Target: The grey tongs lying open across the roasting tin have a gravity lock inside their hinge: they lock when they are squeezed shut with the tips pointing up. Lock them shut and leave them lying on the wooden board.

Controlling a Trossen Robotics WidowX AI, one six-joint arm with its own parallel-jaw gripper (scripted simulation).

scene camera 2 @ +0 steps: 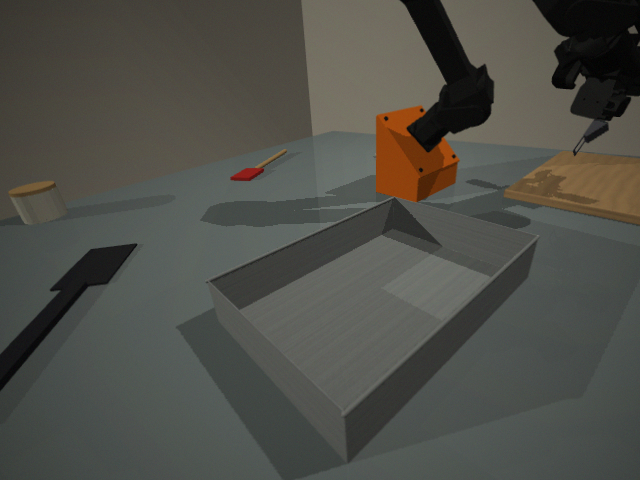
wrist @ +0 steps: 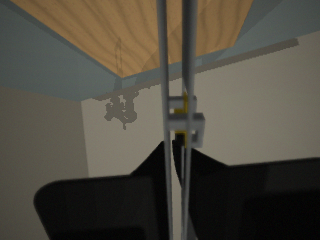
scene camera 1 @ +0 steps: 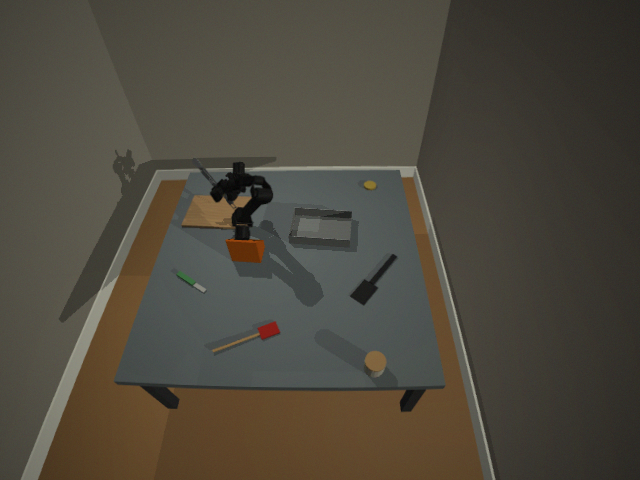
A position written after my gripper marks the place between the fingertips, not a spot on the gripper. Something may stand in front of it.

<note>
In view: my gripper [wrist: 170, 146] and a wooden board [scene camera 1: 203, 213].
The wooden board is seen too in the wrist view [wrist: 126, 44].
</note>
